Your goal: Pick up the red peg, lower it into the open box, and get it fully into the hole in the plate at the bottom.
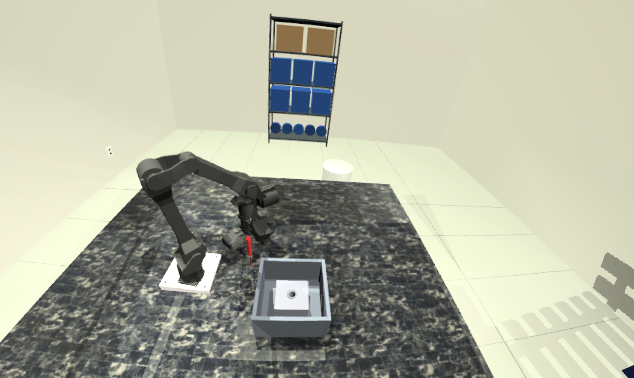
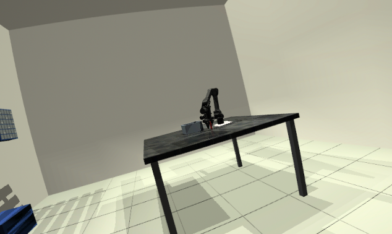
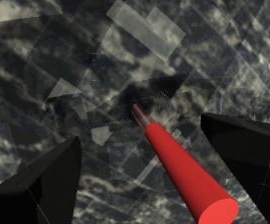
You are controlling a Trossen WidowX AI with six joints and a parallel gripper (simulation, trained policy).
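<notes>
The red peg lies 1 cm behind my gripper tip and 2 cm above it. From my gripper tip the other things lie so: pale plate 16 cm ahead, 17 cm to the right, 3 cm above; then box 16 cm ahead, 17 cm to the right, 1 cm above.
</notes>
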